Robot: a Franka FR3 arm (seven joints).
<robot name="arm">
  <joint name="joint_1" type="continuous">
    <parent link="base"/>
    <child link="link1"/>
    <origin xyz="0 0 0.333"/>
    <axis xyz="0 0 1"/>
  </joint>
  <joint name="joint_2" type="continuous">
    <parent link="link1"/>
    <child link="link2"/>
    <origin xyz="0 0 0" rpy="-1.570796 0 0"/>
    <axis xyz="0 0 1"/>
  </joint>
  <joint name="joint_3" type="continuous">
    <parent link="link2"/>
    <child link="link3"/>
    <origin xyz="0 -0.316 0" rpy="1.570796 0 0"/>
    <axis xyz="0 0 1"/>
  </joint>
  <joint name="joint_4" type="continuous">
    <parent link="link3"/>
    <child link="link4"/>
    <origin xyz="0.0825 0 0" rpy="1.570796 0 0"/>
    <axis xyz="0 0 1"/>
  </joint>
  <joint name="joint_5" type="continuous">
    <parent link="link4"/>
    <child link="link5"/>
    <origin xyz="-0.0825 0.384 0" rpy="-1.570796 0 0"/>
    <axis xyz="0 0 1"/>
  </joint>
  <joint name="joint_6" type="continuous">
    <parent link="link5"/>
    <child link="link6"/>
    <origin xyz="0 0 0" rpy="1.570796 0 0"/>
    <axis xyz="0 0 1"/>
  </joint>
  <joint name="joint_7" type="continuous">
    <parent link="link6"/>
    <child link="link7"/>
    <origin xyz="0.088 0 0" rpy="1.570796 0 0"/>
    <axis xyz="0 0 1"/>
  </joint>
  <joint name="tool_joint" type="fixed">
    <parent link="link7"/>
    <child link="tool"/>
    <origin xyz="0 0 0.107"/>
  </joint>
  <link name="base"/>
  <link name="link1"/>
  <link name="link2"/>
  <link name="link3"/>
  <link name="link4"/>
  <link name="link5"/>
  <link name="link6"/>
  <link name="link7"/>
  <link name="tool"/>
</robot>
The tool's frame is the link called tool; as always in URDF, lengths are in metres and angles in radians. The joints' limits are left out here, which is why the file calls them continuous.
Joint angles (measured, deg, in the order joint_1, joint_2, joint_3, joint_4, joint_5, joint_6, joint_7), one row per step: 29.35 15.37 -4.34 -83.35 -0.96 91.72 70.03; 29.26 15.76 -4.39 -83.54 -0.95 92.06 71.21; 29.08 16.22 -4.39 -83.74 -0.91 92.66 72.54; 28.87 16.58 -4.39 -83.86 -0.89 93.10 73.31; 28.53 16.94 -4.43 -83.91 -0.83 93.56 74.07; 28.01 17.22 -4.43 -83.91 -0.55 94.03 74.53; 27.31 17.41 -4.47 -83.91 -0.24 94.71 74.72; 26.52 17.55 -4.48 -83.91 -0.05 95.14 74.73; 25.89 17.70 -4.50 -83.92 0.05 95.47 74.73; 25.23 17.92 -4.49 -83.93 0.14 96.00 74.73; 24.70 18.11 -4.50 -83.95 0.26 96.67 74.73; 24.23 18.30 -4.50 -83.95 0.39 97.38 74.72
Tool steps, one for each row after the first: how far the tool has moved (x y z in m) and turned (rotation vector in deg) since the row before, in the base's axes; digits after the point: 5 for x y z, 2 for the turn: 0.00208 -0.00055 -0.00538 -0.24 0.10 -1.30; 0.00288 -0.00065 -0.00592 -0.15 -0.06 -1.49; 0.00255 -0.00125 -0.00439 -0.10 -0.03 -0.96; 0.00341 -0.00281 -0.00380 -0.03 -0.10 -1.13; 0.00377 -0.00403 -0.00252 0.27 -0.11 -1.01; 0.00483 -0.00619 -0.00124 0.43 -0.36 -0.97; 0.00452 -0.00740 -0.00100 0.27 -0.20 -0.84; 0.00367 -0.00612 -0.00132 0.14 -0.13 -0.66; 0.00418 -0.00600 -0.00185 0.18 -0.25 -0.66; 0.00381 -0.00478 -0.00140 0.26 -0.40 -0.55; 0.00360 -0.00405 -0.00118 0.29 -0.45 -0.47
